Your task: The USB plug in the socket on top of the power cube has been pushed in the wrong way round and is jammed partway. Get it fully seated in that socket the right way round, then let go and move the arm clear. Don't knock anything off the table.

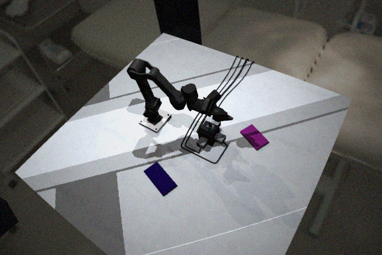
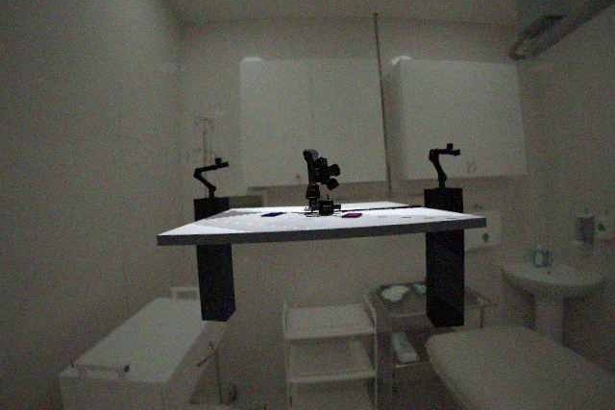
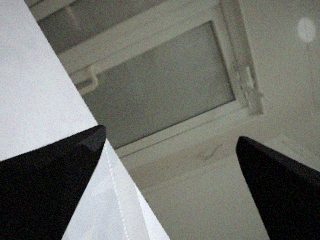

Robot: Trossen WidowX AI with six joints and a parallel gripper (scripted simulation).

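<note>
Now: gripper tip 140 mm above the dark USB plug, 110 mm past it and 10 mm to the left of it. The rest, counted from my gripper tip: magenta card: 230 mm below, 110 mm to the left, 60 mm ahead; dark blue card: 340 mm to the right, 230 mm below, 140 mm behind.
</note>
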